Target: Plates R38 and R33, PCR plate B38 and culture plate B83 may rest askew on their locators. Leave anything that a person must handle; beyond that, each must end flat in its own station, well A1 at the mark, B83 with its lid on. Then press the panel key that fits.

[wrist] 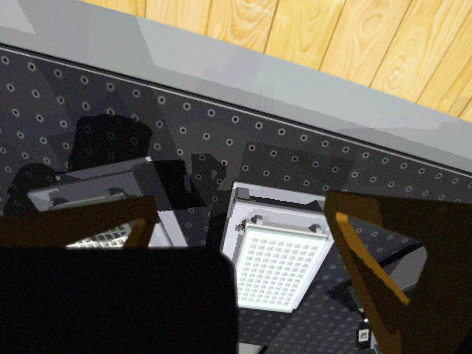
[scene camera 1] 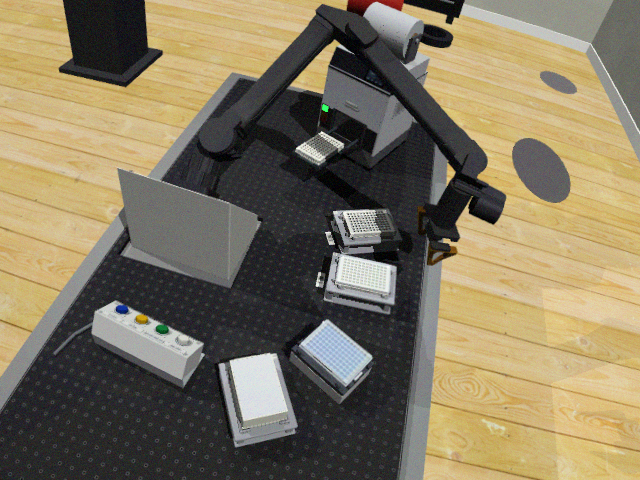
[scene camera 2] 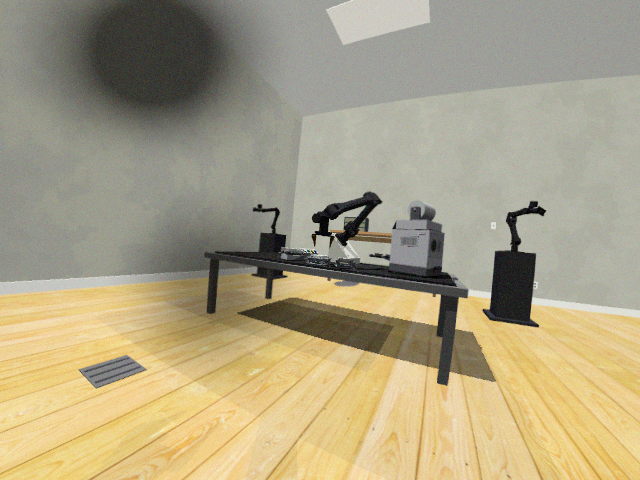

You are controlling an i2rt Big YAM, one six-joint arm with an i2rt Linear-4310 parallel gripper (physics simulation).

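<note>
My gripper [scene camera 1: 431,238] [scene camera 2: 322,241] [wrist: 239,203] is open and empty, above the right table edge beside two stations. A white well plate [scene camera 1: 363,273] [wrist: 280,265] sits on the nearer station [scene camera 1: 390,299] [wrist: 232,210]. A partly shadowed well plate [scene camera 1: 368,223] [wrist: 102,237] sits on the farther one; a finger hides part of it in the wrist view. A blue-topped well plate [scene camera 1: 336,351] rests on a dark station. A plain white-topped piece [scene camera 1: 258,387] rests on a grey station. The key panel [scene camera 1: 147,346] has blue, yellow, green and white keys. Plate labels and small tilts cannot be read.
A grey machine [scene camera 1: 354,98] [scene camera 2: 416,248] with a green light holds another well plate [scene camera 1: 320,147] on its extended tray. A tall light-grey screen [scene camera 1: 175,222] stands at the left. The table's grey rim [scene camera 1: 413,439] [wrist: 200,65] runs beneath the gripper side.
</note>
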